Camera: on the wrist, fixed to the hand. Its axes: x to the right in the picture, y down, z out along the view.
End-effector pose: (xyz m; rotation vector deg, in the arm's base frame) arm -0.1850 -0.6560 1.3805 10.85 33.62 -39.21
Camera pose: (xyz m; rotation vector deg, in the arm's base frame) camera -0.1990 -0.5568 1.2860 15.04 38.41 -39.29
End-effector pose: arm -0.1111 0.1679 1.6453 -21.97 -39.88 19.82
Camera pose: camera -0.0495 0.1980 1.5259 -20.79 -33.73 19.52
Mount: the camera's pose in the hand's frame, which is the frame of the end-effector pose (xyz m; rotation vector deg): -0.0086 0.0691 -0.1188 2.23 5.81 0.21
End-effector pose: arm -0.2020 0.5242 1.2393 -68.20 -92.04 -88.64
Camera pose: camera -0.1553 0.4006 1.2780 -61.66 -89.40 -88.34
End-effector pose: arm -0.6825 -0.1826 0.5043 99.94 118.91 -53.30
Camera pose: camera -0.5920 -0.1102 0.5787 106.03 121.97 -51.83
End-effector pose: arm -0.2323 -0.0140 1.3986 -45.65 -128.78 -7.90
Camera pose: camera -0.1150 -0.0012 1.4695 -43.34 -123.01 -7.42
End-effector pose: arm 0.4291 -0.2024 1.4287 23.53 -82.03 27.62
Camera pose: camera 0.4898 -0.0807 1.4071 23.45 -76.04 30.21
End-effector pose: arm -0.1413 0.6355 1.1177 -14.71 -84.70 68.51
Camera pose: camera -0.0702 0.7223 1.0379 -16.59 -78.26 68.53
